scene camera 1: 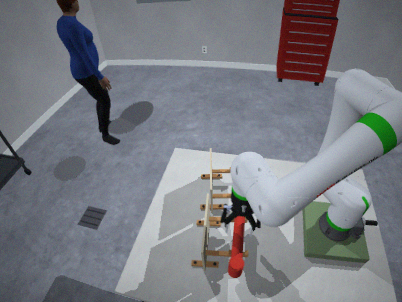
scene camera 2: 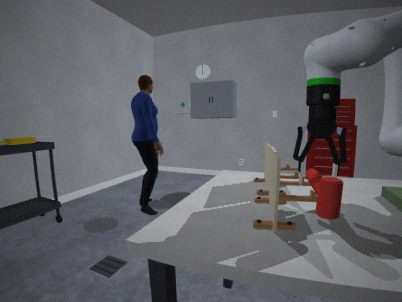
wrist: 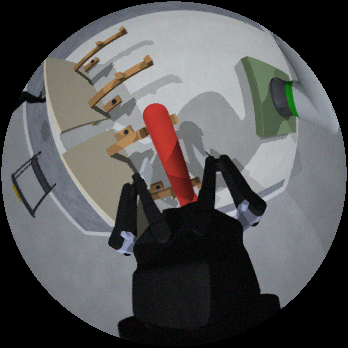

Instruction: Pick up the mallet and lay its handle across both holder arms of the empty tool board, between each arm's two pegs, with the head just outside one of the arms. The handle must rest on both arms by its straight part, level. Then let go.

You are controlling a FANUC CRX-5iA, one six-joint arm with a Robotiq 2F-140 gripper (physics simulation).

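Pixels of known places: gripper, fingertip midpoint: (scene camera 1: 238,231) (wrist: 171,155); arm's base at its link origin: (scene camera 1: 335,226) (wrist: 280,96).
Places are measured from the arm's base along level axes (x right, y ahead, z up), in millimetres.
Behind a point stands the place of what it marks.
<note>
The red mallet (scene camera 1: 238,245) @(x -180, y 422, z 86 mm) (scene camera 2: 329,198) @(x -285, y 428, z 72 mm) (wrist: 170,152) @(x -87, y 424, z 86 mm) lies with its handle across the two arms of the nearer tool board (scene camera 1: 205,235) @(x -178, y 546, z 129 mm) (scene camera 2: 272,185) @(x -144, y 558, z 54 mm) (wrist: 95,175) @(x -70, y 557, z 115 mm). In the wrist view the handle passes between the pegs of the far arm (wrist: 121,147) @(x -57, y 520, z 44 mm) and crosses the near arm (wrist: 167,191) @(x -196, y 465, z 44 mm). The head is just outside the near arm in scene camera 1; it is hidden in the wrist view. The handle looks about level, though contact with the arms is hard to see. My gripper (scene camera 1: 241,225) @(x -106, y 427, z 55 mm) (scene camera 2: 318,172) (wrist: 171,155) @(x -106, y 427, z 55 mm) is open, its fingers on either side of the handle, holding nothing.
A second tool board (scene camera 1: 211,172) @(x 118, y 573, z 143 mm) (wrist: 70,95) @(x 105, y 570, z 83 mm) with two peg arms stands behind the first. The green robot base (scene camera 1: 330,245) @(x -97, y 34, z 1 mm) (wrist: 260,107) @(x -47, y 137, z -2 mm) is to the right on the white table (scene camera 1: 170,200) @(x 63, y 774, z -38 mm). A person (scene camera 1: 80,47) (scene camera 2: 144,120) stands beyond the table.
</note>
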